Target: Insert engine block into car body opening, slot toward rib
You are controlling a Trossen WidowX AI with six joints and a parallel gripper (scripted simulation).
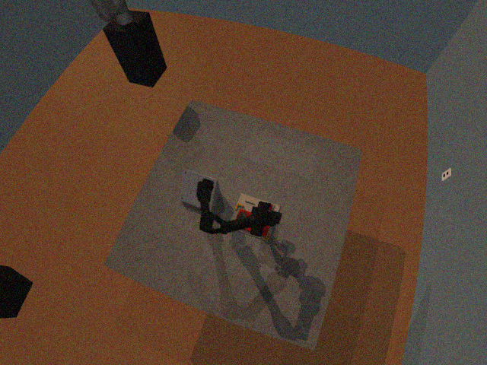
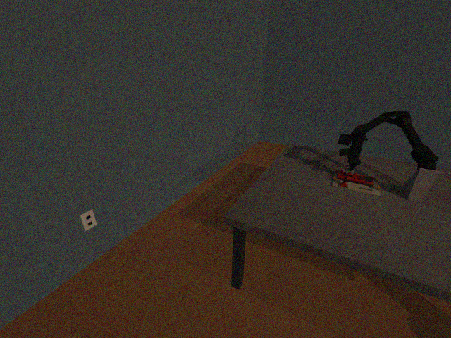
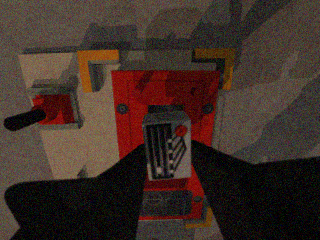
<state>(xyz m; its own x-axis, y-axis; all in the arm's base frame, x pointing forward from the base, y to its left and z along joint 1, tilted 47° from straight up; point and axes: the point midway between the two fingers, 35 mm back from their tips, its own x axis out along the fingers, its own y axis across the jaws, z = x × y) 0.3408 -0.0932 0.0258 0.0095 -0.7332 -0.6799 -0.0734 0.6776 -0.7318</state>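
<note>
Now: the engine block 10 mm below my gripper tip.
</note>
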